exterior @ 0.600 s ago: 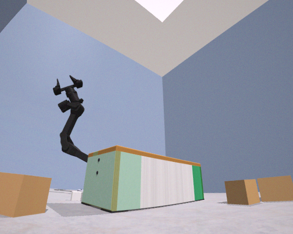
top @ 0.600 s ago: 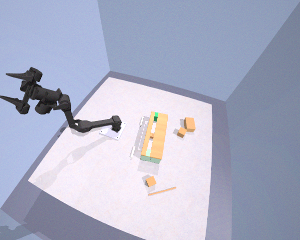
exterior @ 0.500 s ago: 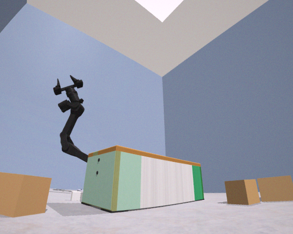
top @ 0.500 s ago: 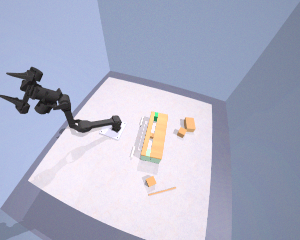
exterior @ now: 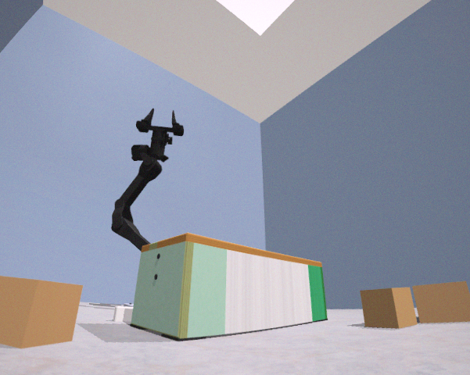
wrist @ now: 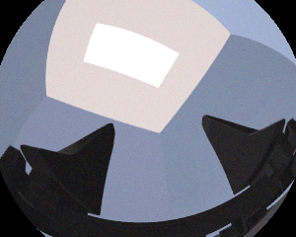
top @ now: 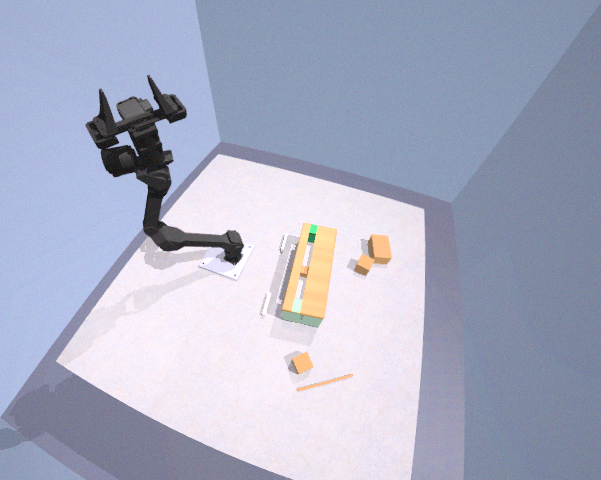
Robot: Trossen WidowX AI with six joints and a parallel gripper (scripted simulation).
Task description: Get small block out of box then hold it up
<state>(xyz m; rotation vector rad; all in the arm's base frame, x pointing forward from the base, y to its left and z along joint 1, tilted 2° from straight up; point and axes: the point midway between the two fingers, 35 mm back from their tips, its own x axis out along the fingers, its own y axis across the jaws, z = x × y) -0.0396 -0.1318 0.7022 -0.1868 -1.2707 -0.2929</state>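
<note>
Now: gripper tip 310 mm short of the long box, 180 mm to the right of it and 690 mm above it. Round my gripper tip: thin orange stick: 580 mm ahead, 130 mm to the right, 750 mm below; then small orange block: 320 mm ahead, 170 mm to the left, 670 mm below.
</note>
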